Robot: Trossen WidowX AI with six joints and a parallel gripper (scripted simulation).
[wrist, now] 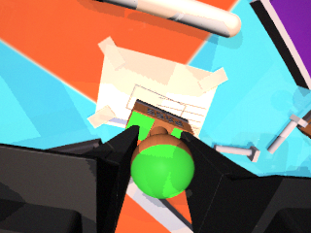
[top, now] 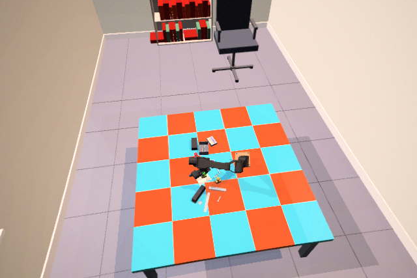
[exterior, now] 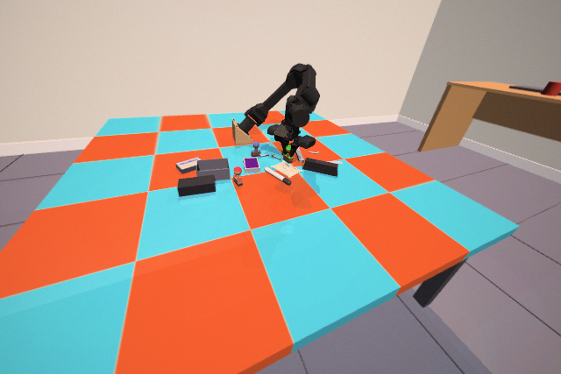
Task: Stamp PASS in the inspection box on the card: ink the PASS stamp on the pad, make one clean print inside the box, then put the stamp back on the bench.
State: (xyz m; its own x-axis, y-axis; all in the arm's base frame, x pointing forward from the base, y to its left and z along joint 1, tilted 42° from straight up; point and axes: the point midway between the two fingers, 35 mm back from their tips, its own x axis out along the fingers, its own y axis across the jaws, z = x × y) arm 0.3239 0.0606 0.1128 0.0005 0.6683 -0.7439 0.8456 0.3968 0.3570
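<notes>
Right now the card is 6 cm below my gripper tip. The rest, counted from my gripper tip: white marker: 7 cm ahead, 5 cm to the right, 5 cm below; then green stamp: right at my gripper tip; then yellow stamp: 11 cm behind, 4 cm to the left, 4 cm below.
</notes>
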